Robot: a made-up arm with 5 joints.
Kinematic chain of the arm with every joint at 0, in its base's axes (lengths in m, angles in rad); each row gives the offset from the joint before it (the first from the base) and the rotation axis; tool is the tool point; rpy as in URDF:
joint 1: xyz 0 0 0.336 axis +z
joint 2: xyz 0 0 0 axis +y
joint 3: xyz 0.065 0 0.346 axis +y
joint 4: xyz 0.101 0 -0.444 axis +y
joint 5: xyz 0.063 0 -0.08 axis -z
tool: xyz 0 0 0 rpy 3.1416 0 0
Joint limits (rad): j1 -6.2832..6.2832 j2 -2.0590..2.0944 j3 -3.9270..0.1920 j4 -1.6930..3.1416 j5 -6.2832..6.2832
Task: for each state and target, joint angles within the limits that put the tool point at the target. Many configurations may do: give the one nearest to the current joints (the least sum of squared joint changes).
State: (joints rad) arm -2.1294 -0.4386 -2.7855 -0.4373 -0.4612
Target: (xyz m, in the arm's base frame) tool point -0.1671 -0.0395 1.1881
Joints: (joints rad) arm -2.9095 -0.0187 -2.5123 -0.5570 -0.4612
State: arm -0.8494 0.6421 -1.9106 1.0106 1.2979
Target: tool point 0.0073 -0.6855 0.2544
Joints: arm -1.5601 0.6330 -1.4614 1.1652 1.2979
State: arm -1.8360 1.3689 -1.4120 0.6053 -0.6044
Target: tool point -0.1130 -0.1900 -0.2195
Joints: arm -2.1073 1.4320 -1.0161 0.6935 -0.6044
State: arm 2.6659 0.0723 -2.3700 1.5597 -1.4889
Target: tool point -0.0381 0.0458 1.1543
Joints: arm 2.2647 -0.3973 -2.4466 1.7425 -1.4889
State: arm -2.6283 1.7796 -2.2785 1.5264 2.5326
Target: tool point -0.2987 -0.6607 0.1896
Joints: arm -1.9954 1.0400 -2.0093 1.9295 2.5326
